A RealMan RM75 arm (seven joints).
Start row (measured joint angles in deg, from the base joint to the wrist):
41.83, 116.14, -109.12, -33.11, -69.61, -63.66, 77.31
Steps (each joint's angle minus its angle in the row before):
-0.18, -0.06, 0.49, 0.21, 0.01, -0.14, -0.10
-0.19, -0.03, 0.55, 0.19, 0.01, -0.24, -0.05
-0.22, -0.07, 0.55, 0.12, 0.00, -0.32, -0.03
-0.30, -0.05, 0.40, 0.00, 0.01, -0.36, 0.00
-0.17, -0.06, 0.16, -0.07, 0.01, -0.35, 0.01
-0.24, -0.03, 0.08, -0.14, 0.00, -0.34, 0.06
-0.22, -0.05, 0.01, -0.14, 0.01, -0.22, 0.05
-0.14, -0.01, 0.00, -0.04, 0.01, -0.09, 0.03
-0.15, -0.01, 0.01, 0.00, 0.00, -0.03, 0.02
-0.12, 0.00, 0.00, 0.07, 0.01, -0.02, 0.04
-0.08, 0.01, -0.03, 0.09, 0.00, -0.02, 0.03
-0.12, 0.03, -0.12, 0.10, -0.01, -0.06, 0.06
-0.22, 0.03, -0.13, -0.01, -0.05, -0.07, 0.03
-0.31, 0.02, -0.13, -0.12, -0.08, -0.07, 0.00
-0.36, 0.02, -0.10, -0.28, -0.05, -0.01, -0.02
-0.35, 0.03, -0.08, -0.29, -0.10, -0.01, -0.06
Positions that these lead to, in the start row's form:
41.65, 116.08, -108.63, -32.90, -69.60, -63.80, 77.21
41.46, 116.05, -108.08, -32.71, -69.59, -64.04, 77.16
41.24, 115.98, -107.53, -32.59, -69.59, -64.36, 77.13
40.94, 115.93, -107.13, -32.59, -69.58, -64.72, 77.13
40.77, 115.87, -106.97, -32.66, -69.57, -65.07, 77.14
40.53, 115.84, -106.89, -32.80, -69.57, -65.41, 77.20
40.31, 115.79, -106.88, -32.94, -69.56, -65.63, 77.25
40.17, 115.78, -106.88, -32.98, -69.55, -65.72, 77.28
40.02, 115.77, -106.87, -32.98, -69.55, -65.75, 77.30
39.90, 115.77, -106.87, -32.91, -69.54, -65.77, 77.34
39.82, 115.78, -106.90, -32.82, -69.54, -65.79, 77.37
39.70, 115.81, -107.02, -32.72, -69.55, -65.85, 77.43
39.48, 115.84, -107.15, -32.73, -69.60, -65.92, 77.46
39.17, 115.86, -107.28, -32.85, -69.68, -65.99, 77.46
38.81, 115.88, -107.38, -33.13, -69.73, -66.00, 77.44
38.46, 115.91, -107.46, -33.42, -69.83, -66.01, 77.38

